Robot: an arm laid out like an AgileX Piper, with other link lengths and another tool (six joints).
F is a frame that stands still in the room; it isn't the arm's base.
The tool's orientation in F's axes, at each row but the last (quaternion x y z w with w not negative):
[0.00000, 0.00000, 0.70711, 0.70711]
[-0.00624, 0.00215, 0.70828, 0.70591]
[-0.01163, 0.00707, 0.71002, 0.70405]
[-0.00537, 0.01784, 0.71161, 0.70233]
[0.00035, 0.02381, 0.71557, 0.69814]
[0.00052, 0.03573, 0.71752, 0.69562]
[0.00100, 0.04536, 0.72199, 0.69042]
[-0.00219, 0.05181, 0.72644, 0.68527]
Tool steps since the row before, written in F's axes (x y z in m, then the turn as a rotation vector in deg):
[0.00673, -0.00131, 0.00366, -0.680, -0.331, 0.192]
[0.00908, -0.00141, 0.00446, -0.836, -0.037, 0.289]
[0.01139, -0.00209, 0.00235, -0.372, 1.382, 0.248]
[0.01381, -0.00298, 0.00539, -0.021, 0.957, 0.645]
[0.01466, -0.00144, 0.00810, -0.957, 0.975, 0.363]
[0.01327, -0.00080, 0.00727, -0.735, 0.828, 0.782]
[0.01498, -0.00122, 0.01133, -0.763, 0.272, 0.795]
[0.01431, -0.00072, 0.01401, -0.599, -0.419, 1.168]
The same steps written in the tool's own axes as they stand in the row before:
[-0.00131, -0.00673, 0.00366, -0.331, 0.680, 0.192]
[-0.00149, -0.00910, 0.00439, -0.038, 0.834, 0.293]
[-0.00225, -0.01139, 0.00222, 1.378, 0.359, 0.287]
[-0.00334, -0.01367, 0.00553, 0.936, 0.020, 0.676]
[-0.00207, -0.01433, 0.00854, 0.986, 0.945, 0.363]
[-0.00158, -0.01284, 0.00788, 0.812, 0.750, 0.785]
[-0.00261, -0.01412, 0.01217, 0.258, 0.802, 0.760]
[-0.00263, -0.01320, 0.01485, -0.467, 0.704, 1.088]

